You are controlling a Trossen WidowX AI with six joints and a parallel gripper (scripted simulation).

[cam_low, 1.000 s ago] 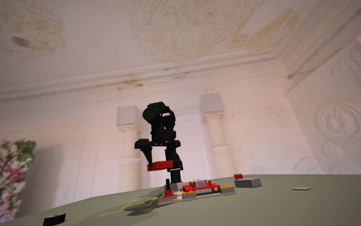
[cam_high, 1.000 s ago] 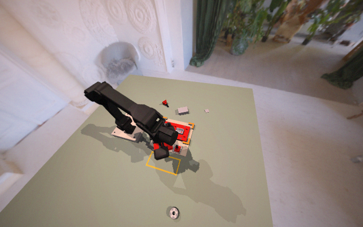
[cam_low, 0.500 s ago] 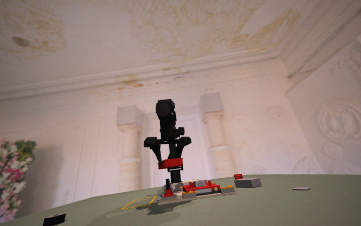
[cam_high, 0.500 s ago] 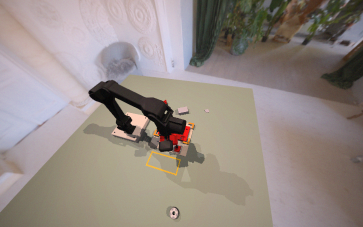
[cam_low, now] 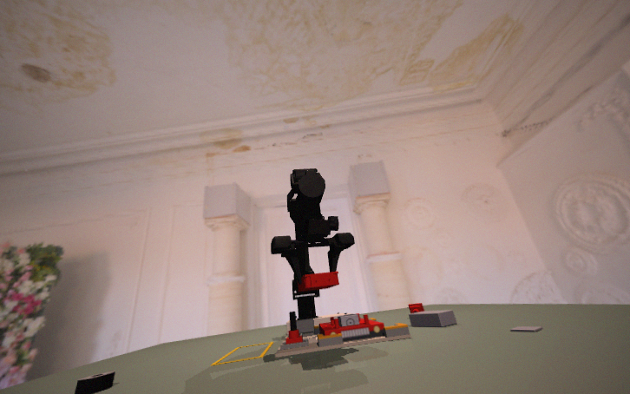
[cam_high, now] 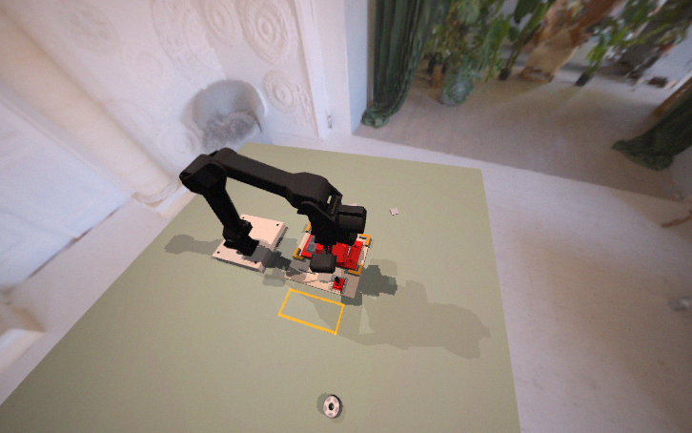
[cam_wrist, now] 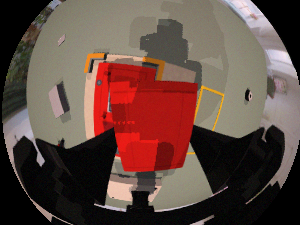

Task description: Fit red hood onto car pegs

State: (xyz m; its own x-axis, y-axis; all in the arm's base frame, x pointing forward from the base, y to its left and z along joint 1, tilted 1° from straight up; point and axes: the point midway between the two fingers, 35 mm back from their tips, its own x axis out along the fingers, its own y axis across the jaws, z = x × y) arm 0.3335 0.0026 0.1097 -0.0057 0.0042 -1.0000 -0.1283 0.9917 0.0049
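The grey engine block is 9 cm below my gripper tip, 6 cm to the left of it and 1 cm ahead of it. Also, from my gripper tip: small grey tile (28 cm to the left, 18 cm ahead, 11 cm below); then red hood (right at my gripper tip).
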